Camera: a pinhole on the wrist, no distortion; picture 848 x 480 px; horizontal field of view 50.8 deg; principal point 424.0 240.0 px. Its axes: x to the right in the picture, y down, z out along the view. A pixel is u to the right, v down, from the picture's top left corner.
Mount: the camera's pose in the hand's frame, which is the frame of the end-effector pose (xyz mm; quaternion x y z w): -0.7 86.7 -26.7 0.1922 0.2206 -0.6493 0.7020
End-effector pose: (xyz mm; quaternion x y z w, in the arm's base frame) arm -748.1 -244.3 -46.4 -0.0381 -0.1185 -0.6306 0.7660
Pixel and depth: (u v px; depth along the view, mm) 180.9 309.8 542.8
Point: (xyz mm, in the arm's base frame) -891.3 -220.0 449.9
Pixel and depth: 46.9 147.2 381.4
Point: -799.3 -138.7 316.2
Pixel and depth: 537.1 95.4 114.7
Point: -749.1 -218.9 10.5
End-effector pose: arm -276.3 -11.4 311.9 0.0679 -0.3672 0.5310 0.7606
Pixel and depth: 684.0 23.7 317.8
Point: -227.3 -217.1 462.5
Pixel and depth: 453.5 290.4 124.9
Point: -322.5 -31.3 370.3
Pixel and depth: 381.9 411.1 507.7
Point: -308.9 -188.3 731.7
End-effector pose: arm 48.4 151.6 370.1 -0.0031 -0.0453 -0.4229 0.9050
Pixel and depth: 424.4 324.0 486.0
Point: -72.0 -4.3 744.1
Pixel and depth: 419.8 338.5 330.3
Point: -6.9 60.5 618.0
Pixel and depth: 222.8 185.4 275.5
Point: 13.9 154.8 604.8
